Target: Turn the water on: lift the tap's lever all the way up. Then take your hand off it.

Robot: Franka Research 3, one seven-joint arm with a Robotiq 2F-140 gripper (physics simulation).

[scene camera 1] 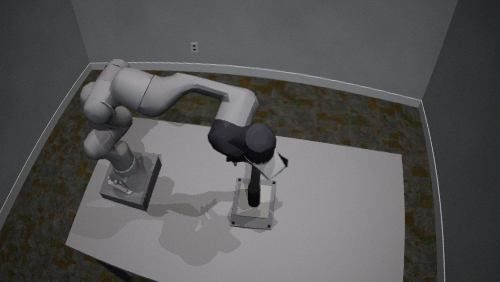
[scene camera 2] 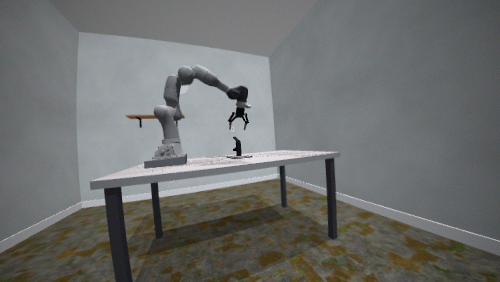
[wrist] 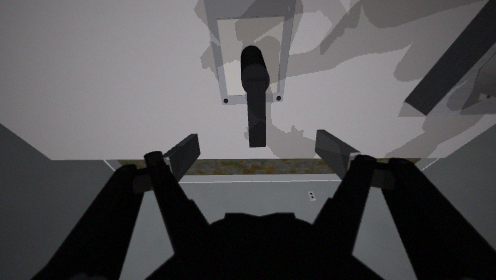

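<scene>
The black tap [scene camera 1: 254, 197] [scene camera 2: 238, 148] [wrist: 251, 60] stands upright on a light grey base plate [scene camera 1: 251, 222]. Its long, flat lever [scene camera 1: 255, 175] [wrist: 257, 120] extends from the top of the body; in scene camera 2 the lever [scene camera 2: 236, 139] slants upward, small in the picture. My gripper [scene camera 2: 238, 128] [wrist: 256, 142] is wide open and empty. In scene camera 2 it hangs above the tap, with a gap between fingertips and lever. In the wrist view the lever's end lies between the two finger lines, touching neither. In scene camera 1 the arm's wrist hides much of the gripper.
The white table [scene camera 1: 340, 210] [scene camera 2: 215, 173] carries the tap and the arm's grey base block [scene camera 1: 154, 182] [scene camera 2: 166, 161]. The base block also shows at the right in the wrist view [wrist: 450, 65]. A brown shelf [scene camera 2: 142, 117] is on the wall behind the arm.
</scene>
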